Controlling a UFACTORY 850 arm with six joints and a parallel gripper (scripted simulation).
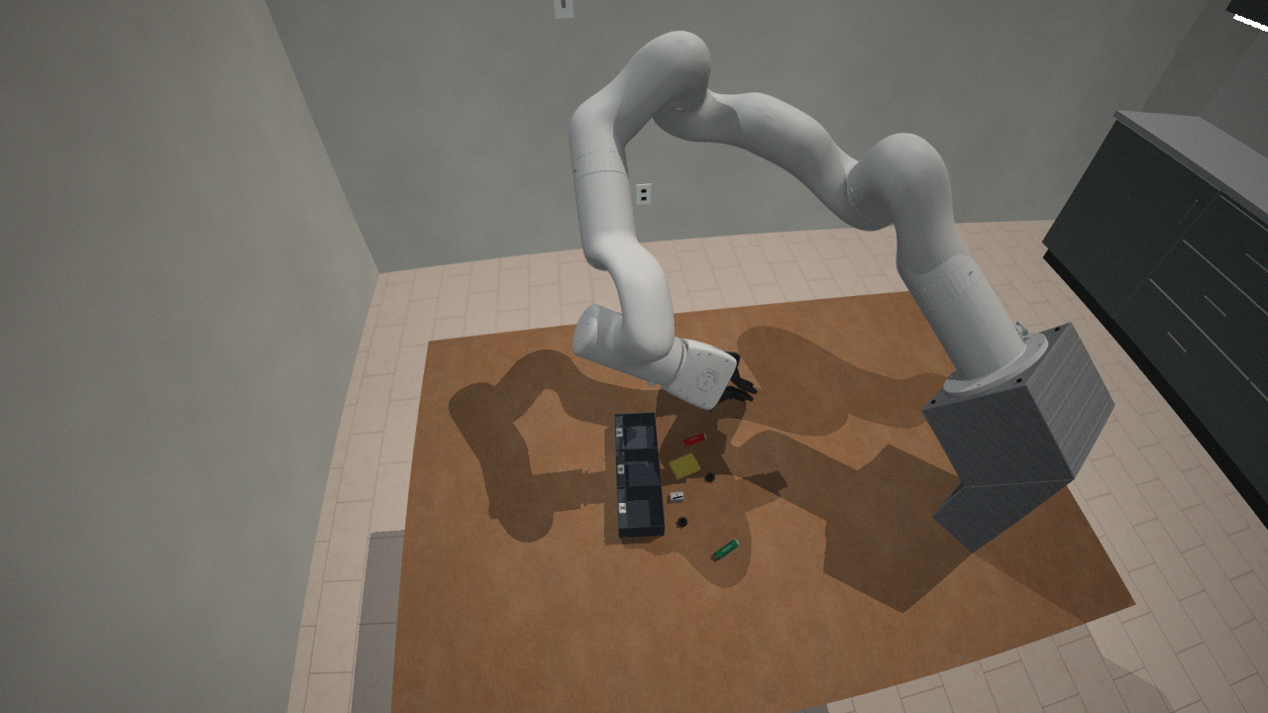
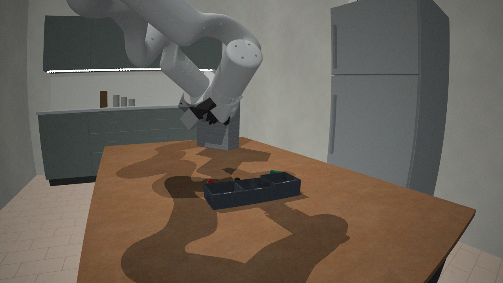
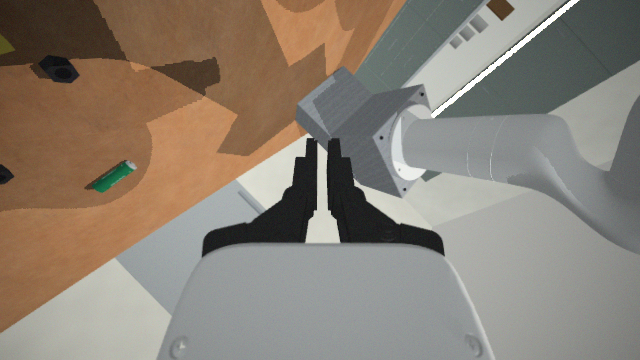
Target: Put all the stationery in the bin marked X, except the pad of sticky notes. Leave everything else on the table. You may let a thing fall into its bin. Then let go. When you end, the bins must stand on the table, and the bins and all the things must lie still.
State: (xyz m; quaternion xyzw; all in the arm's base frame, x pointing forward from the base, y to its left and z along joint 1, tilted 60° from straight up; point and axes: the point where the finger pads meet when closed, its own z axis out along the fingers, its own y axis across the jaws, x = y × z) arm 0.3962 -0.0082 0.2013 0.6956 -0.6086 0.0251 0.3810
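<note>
Now: the dark bin row 200 mm ahead of my hand, 10 mm to the left of it and 180 mm below it. The rest, counted from my hand: pencil sharpener (140 mm ahead, 70 mm to the left, 190 mm below); sticky notes (100 mm ahead, 20 mm to the left, 190 mm below); red cylinder (60 mm ahead, 30 mm to the right, 190 mm below).
</note>
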